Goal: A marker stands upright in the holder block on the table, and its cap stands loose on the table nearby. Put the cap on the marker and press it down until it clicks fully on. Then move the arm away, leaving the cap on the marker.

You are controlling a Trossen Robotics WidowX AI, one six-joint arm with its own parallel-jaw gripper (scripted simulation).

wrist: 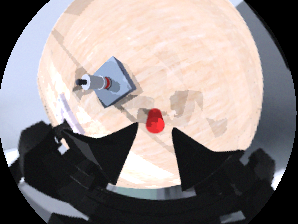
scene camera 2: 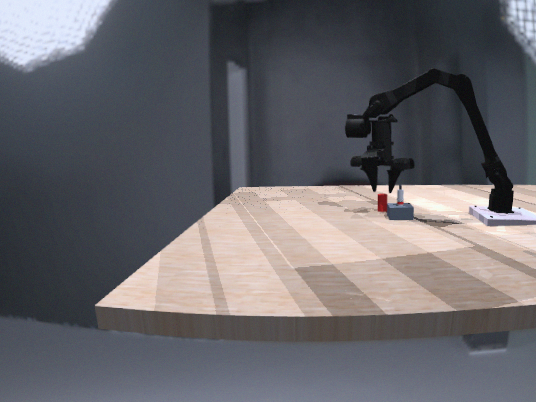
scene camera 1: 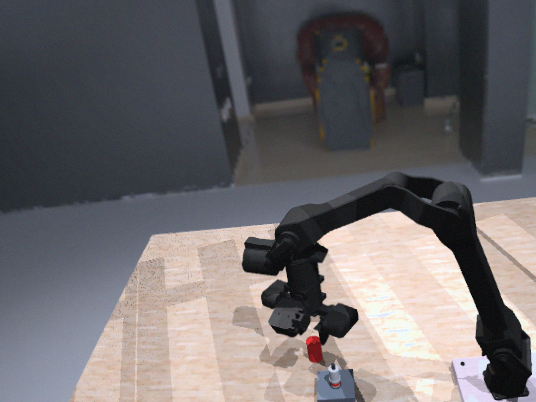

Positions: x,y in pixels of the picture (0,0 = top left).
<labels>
my gripper: wrist 155,127; scene camera 2; scene camera 1
same spot on my gripper: [scene camera 1: 323,336] = [scene camera 2: 391,181]
</labels>
